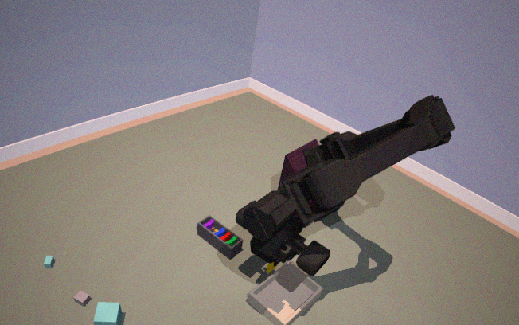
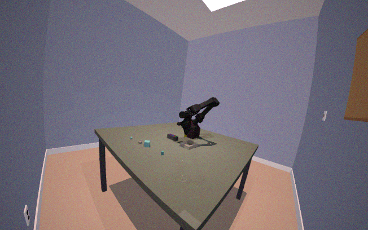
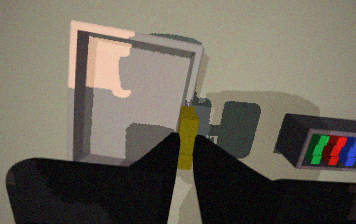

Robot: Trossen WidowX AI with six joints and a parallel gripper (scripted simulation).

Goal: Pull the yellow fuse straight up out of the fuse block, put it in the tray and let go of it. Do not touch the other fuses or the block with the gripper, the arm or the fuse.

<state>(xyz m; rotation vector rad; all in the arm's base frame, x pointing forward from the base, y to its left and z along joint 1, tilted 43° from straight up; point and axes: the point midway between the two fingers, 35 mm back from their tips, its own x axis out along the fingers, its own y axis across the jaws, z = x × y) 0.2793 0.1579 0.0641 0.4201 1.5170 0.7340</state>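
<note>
Right now my gripper tip is 90 mm above the tray, 40 mm to the right of it and 20 mm past it. From my gripper tip the other things lie so: yellow fuse (10 mm below).
</note>
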